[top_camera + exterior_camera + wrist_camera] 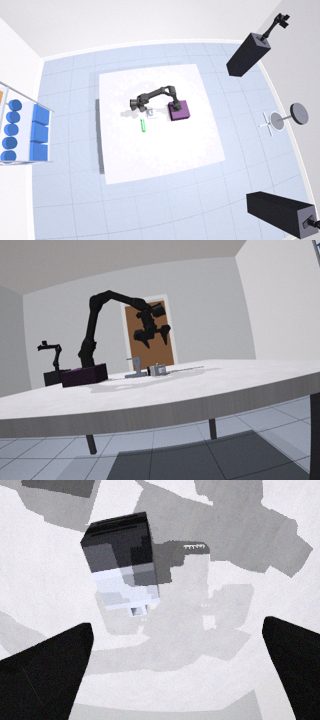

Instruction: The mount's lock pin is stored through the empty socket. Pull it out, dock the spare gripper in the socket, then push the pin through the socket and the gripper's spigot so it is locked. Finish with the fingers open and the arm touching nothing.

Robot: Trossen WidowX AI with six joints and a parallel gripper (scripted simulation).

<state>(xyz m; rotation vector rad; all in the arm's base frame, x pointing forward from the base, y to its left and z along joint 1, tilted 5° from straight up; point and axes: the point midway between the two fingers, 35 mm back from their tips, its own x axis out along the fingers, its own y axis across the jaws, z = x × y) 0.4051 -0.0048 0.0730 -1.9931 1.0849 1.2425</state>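
The spare gripper is 1 cm behind my gripper tip, 5 cm to the right of it and 11 cm below it. Round my gripper tip: grey mount (15 cm behind, 7 cm to the left, 8 cm below).
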